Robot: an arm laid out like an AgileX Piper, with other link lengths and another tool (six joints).
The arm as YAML. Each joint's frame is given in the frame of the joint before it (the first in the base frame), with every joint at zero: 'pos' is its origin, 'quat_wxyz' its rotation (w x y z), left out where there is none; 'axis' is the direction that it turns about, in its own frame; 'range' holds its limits. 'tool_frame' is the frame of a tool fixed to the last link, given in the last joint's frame.
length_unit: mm
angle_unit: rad
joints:
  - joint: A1
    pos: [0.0, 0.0, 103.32]
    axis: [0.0, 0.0, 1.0]
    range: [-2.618, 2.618]
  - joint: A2
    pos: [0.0, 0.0, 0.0]
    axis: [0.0, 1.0, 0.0]
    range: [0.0, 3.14]
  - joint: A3
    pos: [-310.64, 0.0, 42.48]
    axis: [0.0, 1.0, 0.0]
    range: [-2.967, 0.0]
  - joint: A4
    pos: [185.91, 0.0, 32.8]
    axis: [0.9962, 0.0, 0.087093]
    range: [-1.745, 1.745]
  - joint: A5
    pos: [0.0, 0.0, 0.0]
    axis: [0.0, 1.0, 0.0]
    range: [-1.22, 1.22]
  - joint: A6
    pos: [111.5, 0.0, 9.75]
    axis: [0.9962, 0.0, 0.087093]
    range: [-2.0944, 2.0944]
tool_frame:
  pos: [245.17, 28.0, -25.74]
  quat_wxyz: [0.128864, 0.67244, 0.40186, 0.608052]
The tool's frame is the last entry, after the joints.
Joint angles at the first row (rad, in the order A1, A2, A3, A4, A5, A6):
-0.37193, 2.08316, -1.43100, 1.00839, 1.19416, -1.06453
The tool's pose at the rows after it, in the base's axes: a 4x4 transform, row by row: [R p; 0 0 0 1], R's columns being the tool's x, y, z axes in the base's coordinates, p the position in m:
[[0.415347 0.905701 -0.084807 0.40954], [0.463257 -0.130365 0.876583 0.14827], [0.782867 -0.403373 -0.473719 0.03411], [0 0 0 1]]
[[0.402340 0.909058 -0.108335 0.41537], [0.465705 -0.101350 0.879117 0.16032], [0.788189 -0.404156 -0.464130 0.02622], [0 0 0 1]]
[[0.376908 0.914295 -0.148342 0.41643], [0.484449 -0.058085 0.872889 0.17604], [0.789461 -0.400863 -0.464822 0.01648], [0 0 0 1]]
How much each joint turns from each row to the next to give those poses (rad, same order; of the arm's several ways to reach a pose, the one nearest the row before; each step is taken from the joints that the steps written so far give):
0.01273, 0.06157, -0.03807, 0.02341, -0.00475, -0.00372
0.03224, 0.04555, -0.03679, 0.01387, -0.00145, -0.00606
0.04410, 0.04220, -0.03870, 0.00183, -0.00061, -0.00832

